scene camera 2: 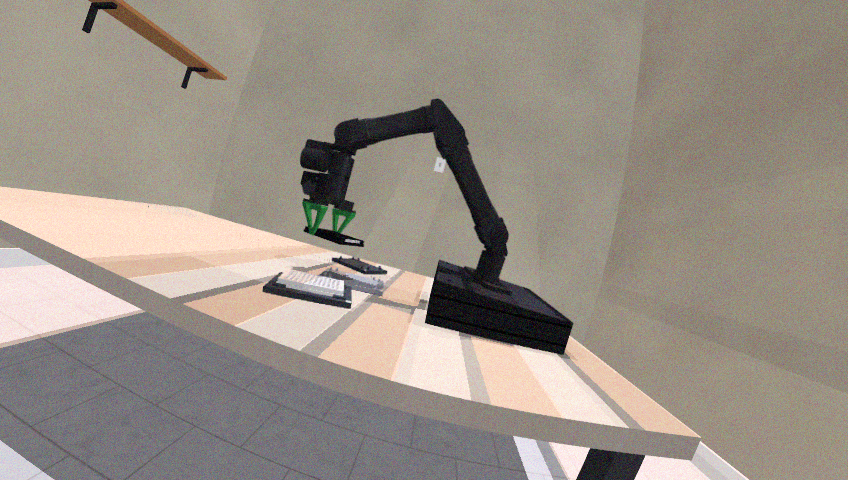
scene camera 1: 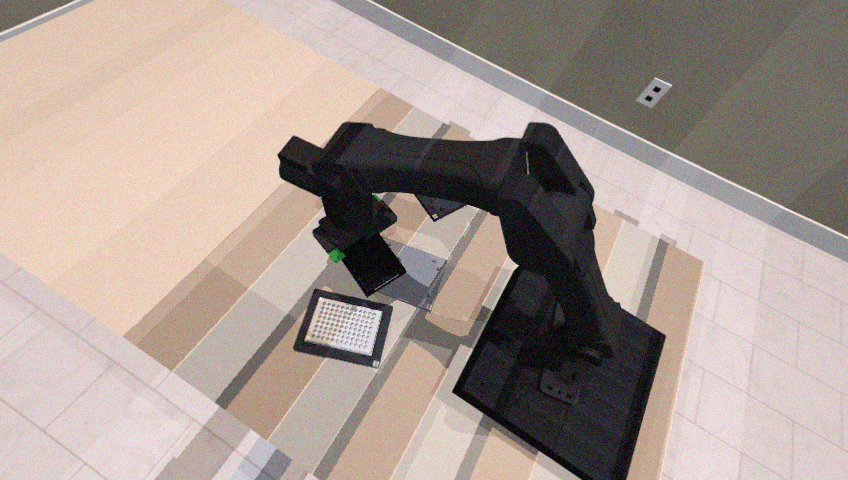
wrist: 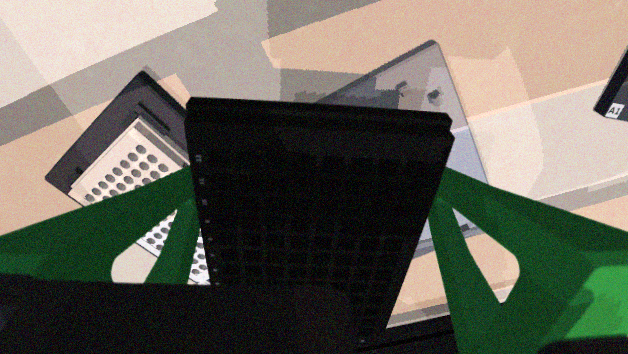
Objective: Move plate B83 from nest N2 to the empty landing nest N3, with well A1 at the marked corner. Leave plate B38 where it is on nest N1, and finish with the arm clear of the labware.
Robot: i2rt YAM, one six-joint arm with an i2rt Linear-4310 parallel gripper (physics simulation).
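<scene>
My gripper (scene camera 2: 326, 231) (wrist: 314, 177) is shut on a black well plate, taken as B83 (scene camera 1: 376, 266) (scene camera 2: 346, 237) (wrist: 320, 150), by its two long sides. The plate hangs roughly level above the table, over and partly beside the grey nest N3 (scene camera 1: 425, 267) (scene camera 2: 371, 284) (wrist: 452, 107), hiding part of it. Its well A1 cannot be made out. White plate B38 (scene camera 1: 343, 325) (scene camera 2: 312, 283) (wrist: 125, 172) sits on dark nest N1 (scene camera 1: 342, 355) (scene camera 2: 309, 298) (wrist: 112, 117). Dark nest N2 (scene camera 1: 439, 208) (scene camera 2: 360, 265) bears no plate and is partly hidden by the arm in scene camera 1.
The arm's black base box (scene camera 1: 493, 380) (scene camera 2: 493, 321) stands on the table to the right of the nests. N1 and its white plate lie close beside N3. Striped shadows cross the table. A wooden shelf (scene camera 2: 160, 38) is on the wall, far from the arm.
</scene>
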